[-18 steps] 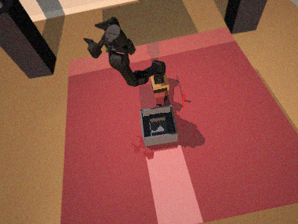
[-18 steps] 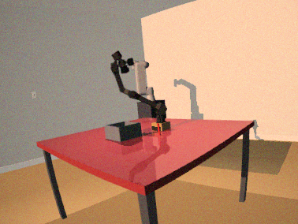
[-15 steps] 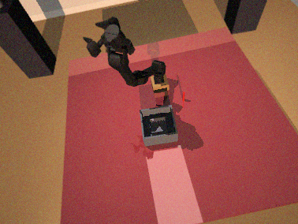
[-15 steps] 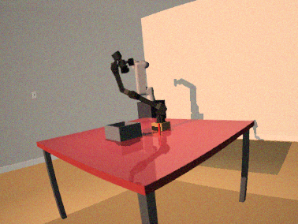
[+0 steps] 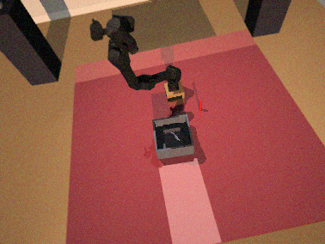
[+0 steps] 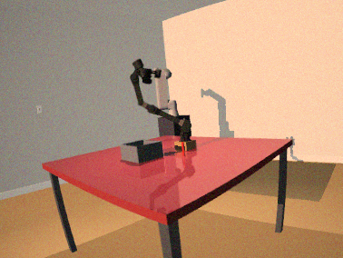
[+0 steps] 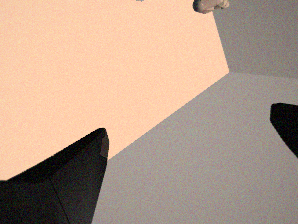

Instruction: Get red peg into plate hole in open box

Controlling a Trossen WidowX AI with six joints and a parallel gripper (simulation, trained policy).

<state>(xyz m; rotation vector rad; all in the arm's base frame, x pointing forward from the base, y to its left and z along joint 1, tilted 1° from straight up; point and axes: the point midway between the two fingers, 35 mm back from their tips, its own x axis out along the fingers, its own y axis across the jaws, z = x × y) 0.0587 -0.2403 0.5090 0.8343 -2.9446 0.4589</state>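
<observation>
My gripper tip is 53 cm above the red peg, 40 cm to the right of it and 14 cm short of it. Round my gripper tip: grey plate 52 cm below, 32 cm ahead, 21 cm to the left; then grey box 54 cm below, 32 cm ahead, 21 cm to the left.
</observation>
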